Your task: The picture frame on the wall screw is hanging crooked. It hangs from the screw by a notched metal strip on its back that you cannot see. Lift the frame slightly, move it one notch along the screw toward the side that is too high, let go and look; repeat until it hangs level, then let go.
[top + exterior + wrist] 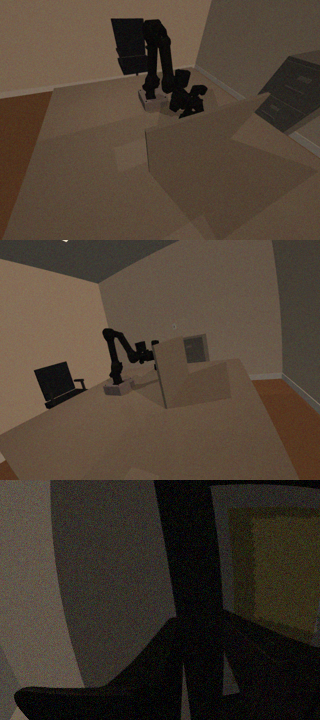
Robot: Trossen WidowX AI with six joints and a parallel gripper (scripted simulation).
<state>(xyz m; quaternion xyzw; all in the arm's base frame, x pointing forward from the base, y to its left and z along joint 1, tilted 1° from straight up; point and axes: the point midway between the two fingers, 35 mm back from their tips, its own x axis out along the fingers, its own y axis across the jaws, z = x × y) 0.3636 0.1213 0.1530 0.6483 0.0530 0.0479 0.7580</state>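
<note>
My gripper tip is now 50 mm above the picture frame and 10 mm short of it. From my gripper tip the other things lie so: wall panel (70 mm below, 20 mm ahead, 10 mm to the left).
</note>
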